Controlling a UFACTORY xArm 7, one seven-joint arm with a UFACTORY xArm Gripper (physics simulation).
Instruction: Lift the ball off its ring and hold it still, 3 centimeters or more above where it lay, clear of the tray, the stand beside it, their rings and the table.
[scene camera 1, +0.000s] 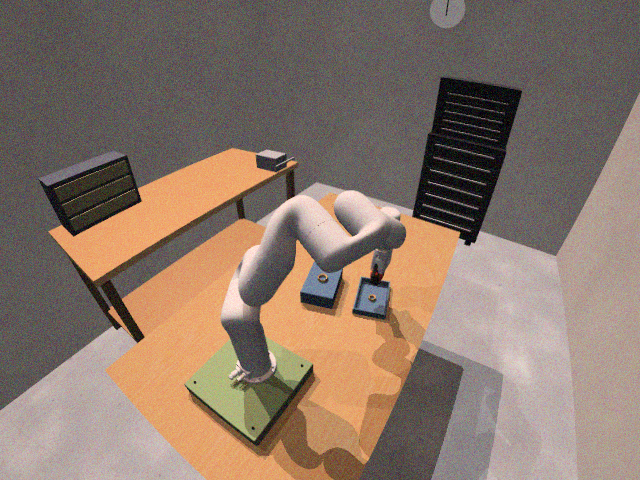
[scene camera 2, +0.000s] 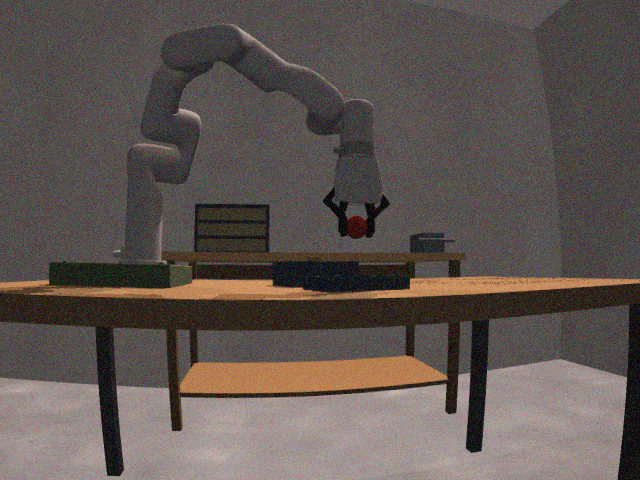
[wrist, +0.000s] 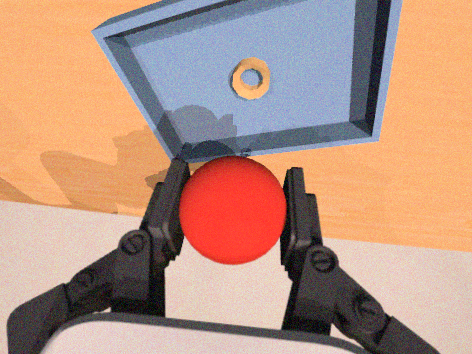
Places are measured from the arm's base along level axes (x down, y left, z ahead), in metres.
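Pixels of known places: gripper, fingertip midpoint: (scene camera 1: 376, 280) (scene camera 2: 356, 236) (wrist: 236, 180); arm's base, origin of the base link: (scene camera 1: 256, 365) (scene camera 2: 142, 264).
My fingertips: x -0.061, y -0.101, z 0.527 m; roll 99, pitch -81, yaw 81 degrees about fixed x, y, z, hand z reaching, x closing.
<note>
Ahead of a thing's pixels: the offset from my fingertips to its top centre. "spot": to the spot under its first point.
The red ball {dy +0.004, dx -0.046, dz +0.000 m} (scene camera 1: 375, 273) (scene camera 2: 356, 227) (wrist: 233, 210) is held between the two black fingers of my gripper (scene camera 2: 356, 231) (wrist: 236, 180), which is shut on it. In scene camera 2 the ball hangs well above the blue tray {dy +0.005, dx +0.083, dz -0.001 m} (scene camera 1: 369, 314) (scene camera 2: 382, 282) (wrist: 320, 146), with a wide gap below it. The tan ring {spot: dy +0.011, dx +0.101, dz -0.013 m} (scene camera 1: 369, 298) (wrist: 251, 93) lies in the tray with no ball on it. The blue stand (scene camera 1: 316, 298) (scene camera 2: 289, 273) is beside the tray, and a second ring {spot: dy +0.182, dx +0.049, dz -0.107 m} (scene camera 1: 322, 282) lies on its top. Ball and fingers are apart from both.
The tray and stand rest on the wooden table (scene camera 1: 336, 351) (scene camera 2: 232, 312). The arm's green base plate (scene camera 1: 217, 382) (scene camera 2: 108, 274) is at the near end. A second table (scene camera 1: 180, 196) with a drawer box (scene camera 1: 95, 192) stands behind. A dark tool cabinet (scene camera 1: 457, 180) is at the wall.
</note>
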